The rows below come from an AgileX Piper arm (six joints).
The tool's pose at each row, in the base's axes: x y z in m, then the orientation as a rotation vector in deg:
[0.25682, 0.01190, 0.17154, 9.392, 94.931, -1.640]
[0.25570, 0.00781, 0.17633, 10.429, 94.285, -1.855]
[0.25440, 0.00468, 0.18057, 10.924, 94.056, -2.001]
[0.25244, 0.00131, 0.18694, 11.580, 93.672, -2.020]
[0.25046, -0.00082, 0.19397, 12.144, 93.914, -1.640]
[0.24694, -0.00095, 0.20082, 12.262, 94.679, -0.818]
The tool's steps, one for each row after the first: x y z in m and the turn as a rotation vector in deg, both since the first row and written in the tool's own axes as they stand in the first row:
[-0.00503, -0.00380, -0.00108, 0.748, -0.601, 0.596]
[-0.00941, -0.00673, -0.00240, 1.136, -0.809, 0.849]
[-0.01587, -0.00980, -0.00454, 1.535, -1.154, 1.295]
[-0.02287, -0.01159, -0.00691, 1.632, -0.857, 1.873]
[-0.02939, -0.01162, -0.01102, 1.184, -0.039, 2.384]

